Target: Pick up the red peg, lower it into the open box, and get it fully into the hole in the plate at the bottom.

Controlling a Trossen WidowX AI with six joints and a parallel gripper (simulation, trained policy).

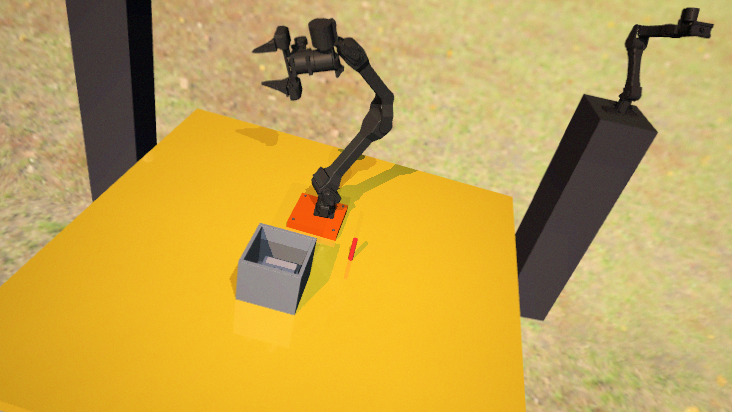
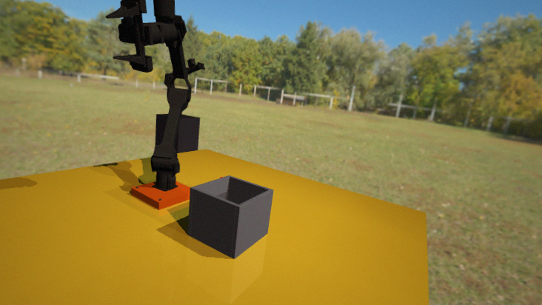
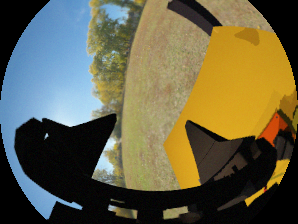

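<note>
My gripper tip is 44 cm above the red peg, 35 cm to the right of it and 12 cm short of it. Round my gripper tip: grey plate (44 cm below, 29 cm ahead, 15 cm to the left).
</note>
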